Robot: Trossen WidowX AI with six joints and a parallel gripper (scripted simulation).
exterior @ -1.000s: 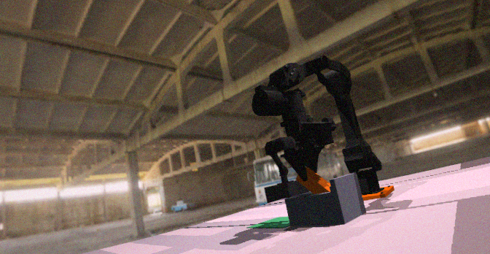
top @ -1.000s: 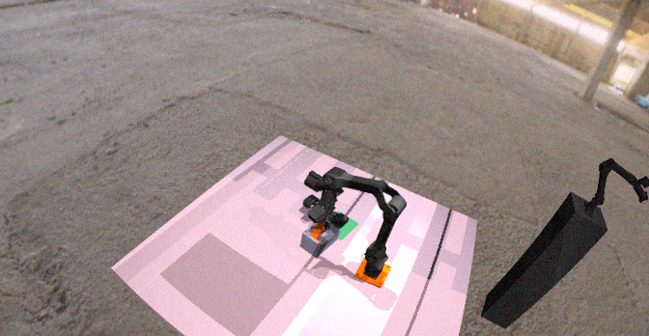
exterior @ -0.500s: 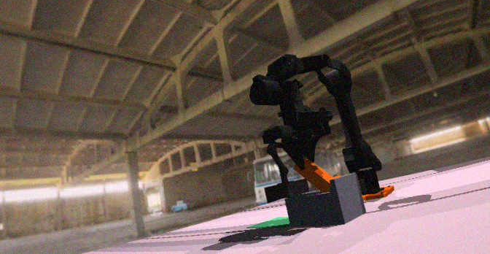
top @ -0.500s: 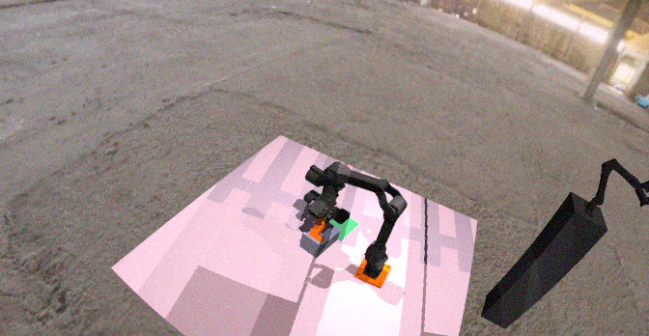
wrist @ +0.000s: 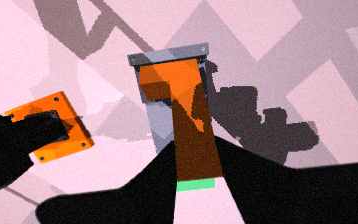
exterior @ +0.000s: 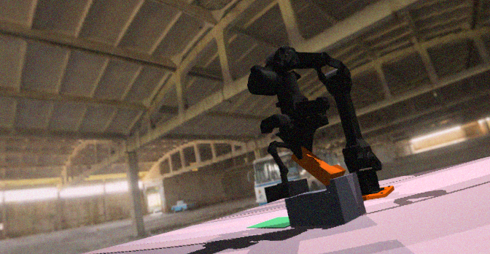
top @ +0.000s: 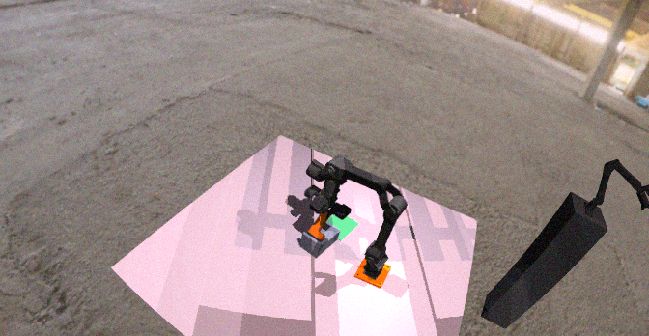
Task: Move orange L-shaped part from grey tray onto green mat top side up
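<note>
My gripper tip is 160 mm above the green mat, 150 mm to the left of it and 20 mm past it. From my gripper tip the other things lie so: orange L-shaped part (30 mm to the left, 30 mm below, 10 mm behind).
</note>
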